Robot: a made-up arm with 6 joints.
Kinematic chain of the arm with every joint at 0, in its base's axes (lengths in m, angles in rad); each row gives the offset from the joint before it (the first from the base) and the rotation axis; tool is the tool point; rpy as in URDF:
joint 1: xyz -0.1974 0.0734 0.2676 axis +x
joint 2: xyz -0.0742 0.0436 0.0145 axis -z
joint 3: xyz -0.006 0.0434 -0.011 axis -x
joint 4: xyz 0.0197 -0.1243 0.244 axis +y
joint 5: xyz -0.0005 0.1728 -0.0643 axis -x
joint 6: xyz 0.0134 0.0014 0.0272 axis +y
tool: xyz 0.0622 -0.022 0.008 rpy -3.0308 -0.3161 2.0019
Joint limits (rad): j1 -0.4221..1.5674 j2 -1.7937..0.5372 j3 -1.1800..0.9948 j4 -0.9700..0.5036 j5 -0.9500..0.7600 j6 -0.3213..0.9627
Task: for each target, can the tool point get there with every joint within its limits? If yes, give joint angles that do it. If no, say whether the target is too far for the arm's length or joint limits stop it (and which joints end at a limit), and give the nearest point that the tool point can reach.
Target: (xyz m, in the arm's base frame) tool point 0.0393 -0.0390 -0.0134
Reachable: no: joint limits stop it (at a limit: joint 1, joint 3, joint 4) | nearest point -0.1109 -0.0375 0.1436 | short by 0.217 m
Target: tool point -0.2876 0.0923 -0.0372
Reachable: no: joint limits stop it (at a limit: joint 1, joint 3, joint 4, joint 5, joint 6) | nearest point -0.2822 -0.0277 0.0798 | short by 0.168 m
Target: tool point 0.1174 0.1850 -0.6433
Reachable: no: too far | nearest point -0.1840 -0.0276 0.0967 | short by 0.827 m
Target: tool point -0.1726 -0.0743 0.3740
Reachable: yes | joints 0.7490 0.0621 -0.7208 -0.3852 -0.1901 0.5534
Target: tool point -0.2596 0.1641 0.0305
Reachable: no: joint limits stop it (at a limit: joint 1, joint 3, joint 5, joint 6) | nearest point -0.2630 -0.0129 0.1095 | short by 0.194 m
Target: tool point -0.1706 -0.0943 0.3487
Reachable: yes | joints 1.3988 -0.6912 -0.5862 0.1216 -0.4113 -0.1348
